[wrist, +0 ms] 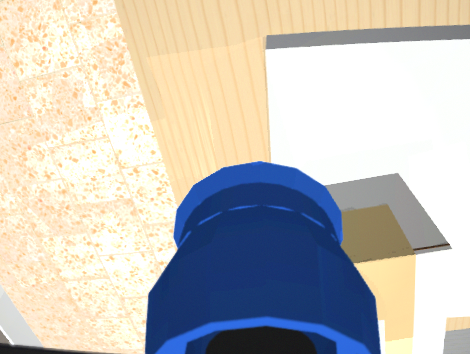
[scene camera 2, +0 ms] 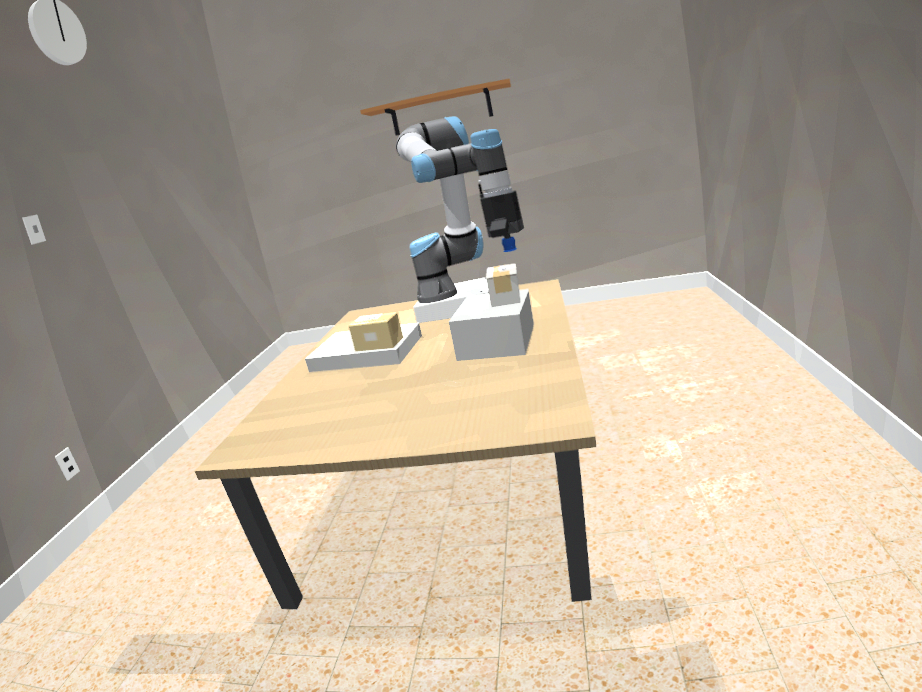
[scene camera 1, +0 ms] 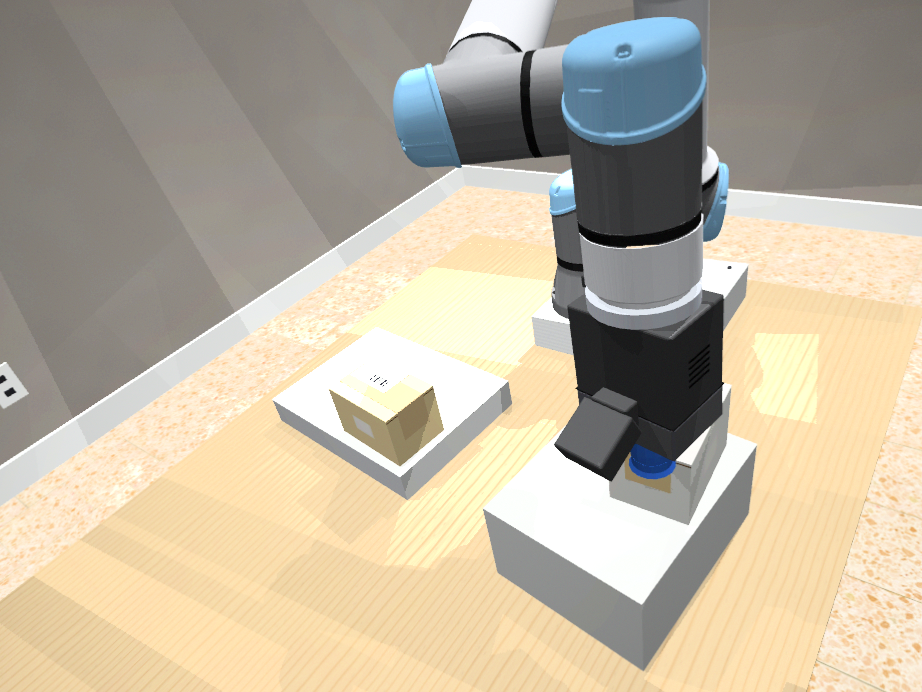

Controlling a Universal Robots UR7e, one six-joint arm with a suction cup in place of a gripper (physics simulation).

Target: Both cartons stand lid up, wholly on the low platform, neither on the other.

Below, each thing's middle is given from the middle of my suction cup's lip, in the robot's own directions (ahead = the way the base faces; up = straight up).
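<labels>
My suction cup: 28 cm above the low white platform (scene camera 1: 469, 399), 55 cm to the left of it, 7 cm beyond it.
</labels>
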